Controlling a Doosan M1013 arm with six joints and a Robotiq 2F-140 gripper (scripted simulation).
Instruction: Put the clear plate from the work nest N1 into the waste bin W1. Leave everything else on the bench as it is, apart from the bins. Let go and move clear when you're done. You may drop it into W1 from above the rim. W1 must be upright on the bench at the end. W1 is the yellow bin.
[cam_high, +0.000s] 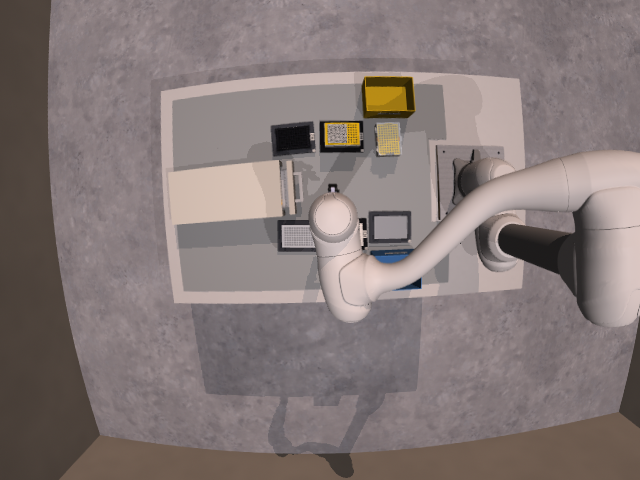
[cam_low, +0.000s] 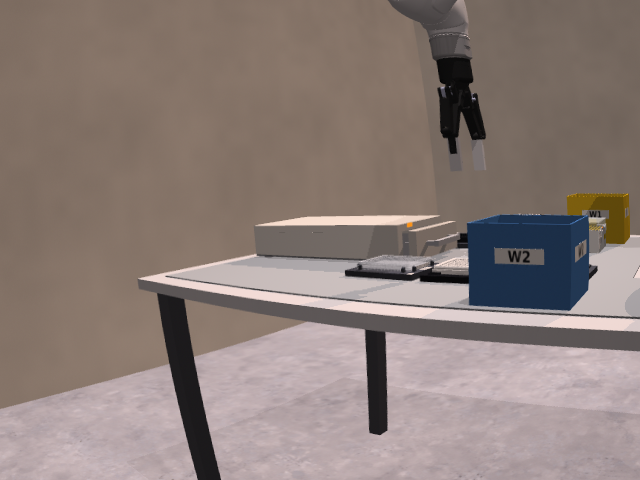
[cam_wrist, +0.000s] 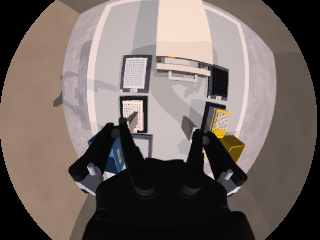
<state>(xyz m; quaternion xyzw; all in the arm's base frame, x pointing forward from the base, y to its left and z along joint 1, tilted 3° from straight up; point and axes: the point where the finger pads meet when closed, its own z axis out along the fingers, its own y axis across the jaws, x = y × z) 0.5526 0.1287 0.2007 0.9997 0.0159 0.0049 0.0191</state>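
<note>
The clear plate lies 12 cm ahead of my hand, 11 cm to the left of it and 20 cm below it. From my hand the other things lie so: yellow rack 4 cm behind, 28 cm to the right, 16 cm below; white plate 5 cm behind, 10 cm to the left, 20 cm below; black plate 15 cm ahead, 26 cm to the right, 20 cm below.
</note>
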